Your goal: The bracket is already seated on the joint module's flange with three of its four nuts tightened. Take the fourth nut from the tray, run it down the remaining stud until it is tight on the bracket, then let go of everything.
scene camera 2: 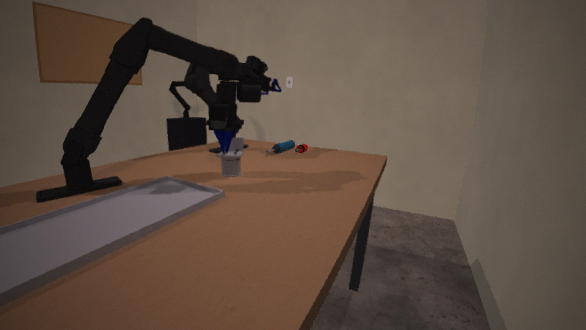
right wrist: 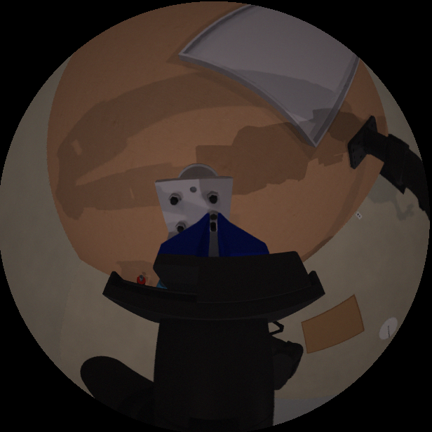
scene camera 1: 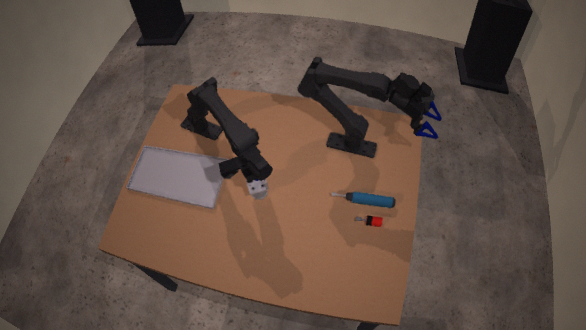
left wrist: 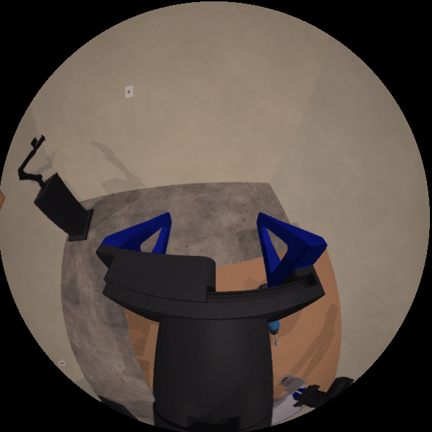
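Pixels of known places: left gripper, fingertip midpoint: (scene camera 2: 274, 92) (scene camera 1: 439, 128); right gripper, fingertip midpoint: (scene camera 2: 225, 152) (scene camera 1: 257, 178); left arm's base, link origin: (scene camera 1: 352, 145); right arm's base, link origin: (scene camera 2: 81, 189) (scene camera 1: 201, 127).
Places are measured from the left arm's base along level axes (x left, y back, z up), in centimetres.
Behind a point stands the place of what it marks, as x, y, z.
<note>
The grey joint module (scene camera 1: 260, 195) {-26.3, -32.4, 2.5} (scene camera 2: 231, 167) {-29.9, -32.3, 2.9} (right wrist: 198, 170) stands upright on the table with the bracket (scene camera 1: 257, 187) {-27.2, -31.6, 6.6} (scene camera 2: 236, 145) {-24.9, -29.6, 8.5} (right wrist: 192, 212) on top. In the right wrist view three dark-centred nuts, a far-left nut (right wrist: 174, 200), a far-right nut (right wrist: 213, 198) and a near-left nut (right wrist: 180, 228), sit on the bracket. My right gripper (scene camera 2: 224, 152) {-28.4, -28.2, 6.7} (right wrist: 213, 217) points down at the bracket's near-right corner, its fingers shut on the fourth nut (right wrist: 213, 226), which they partly hide. How far down its stud the nut sits cannot be seen. My left gripper (scene camera 1: 438, 127) {31.0, -3.4, 28.0} (left wrist: 213, 216) is open and empty, away from the bracket.
The tray (scene camera 1: 175, 177) {-63.6, -34.6, 0.4} (scene camera 2: 100, 225) {-67.2, -35.3, 0.4} (right wrist: 280, 40) shows no nut; it lies at the left in scene camera 1. A blue screwdriver (scene camera 1: 372, 200) {13.4, -23.7, 3.8} (scene camera 2: 284, 146) {9.9, -24.9, 2.8} and a short red-and-black screwdriver (scene camera 1: 375, 221) {16.4, -31.2, 3.2} (scene camera 2: 302, 148) {13.4, -32.2, 2.3} lie to the bracket's right in both scene views.
</note>
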